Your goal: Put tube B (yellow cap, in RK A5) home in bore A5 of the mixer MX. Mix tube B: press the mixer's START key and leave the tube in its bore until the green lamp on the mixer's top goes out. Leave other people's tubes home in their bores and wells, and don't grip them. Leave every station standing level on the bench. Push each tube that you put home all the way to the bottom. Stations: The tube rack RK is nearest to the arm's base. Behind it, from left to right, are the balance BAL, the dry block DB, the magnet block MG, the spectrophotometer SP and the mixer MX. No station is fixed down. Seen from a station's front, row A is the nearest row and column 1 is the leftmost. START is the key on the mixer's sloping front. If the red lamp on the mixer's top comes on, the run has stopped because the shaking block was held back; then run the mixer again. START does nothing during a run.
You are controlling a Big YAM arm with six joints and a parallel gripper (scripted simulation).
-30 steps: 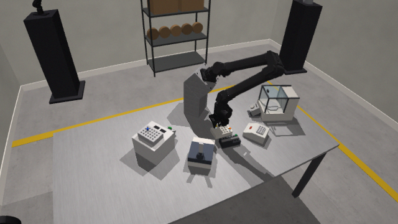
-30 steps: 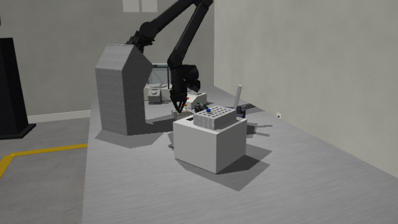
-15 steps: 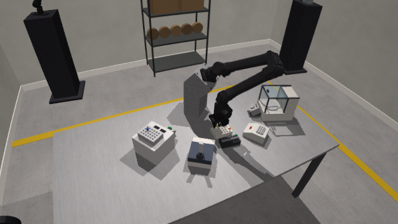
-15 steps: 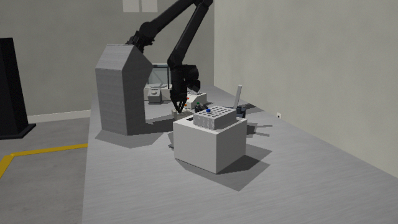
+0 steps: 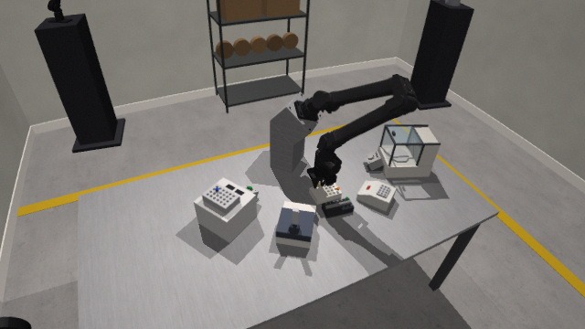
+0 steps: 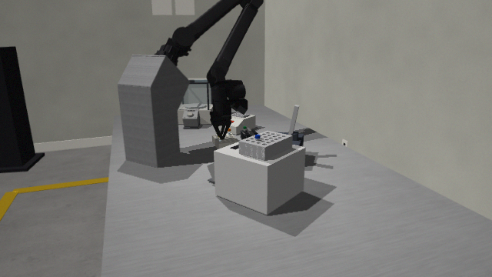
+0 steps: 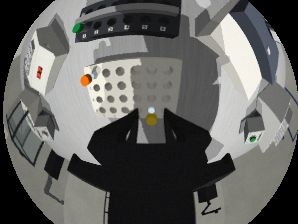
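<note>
My hand is 20 mm short of the tube rack RK, 30 mm to the right of it and 30 mm above it. Also, from my hand: black magnet block (130 mm ahead, 50 mm to the left, 30 mm below); dry block (110 mm ahead, 260 mm to the left, 20 mm below); green start key (40 mm behind, 310 mm to the right, 20 mm above).
</note>
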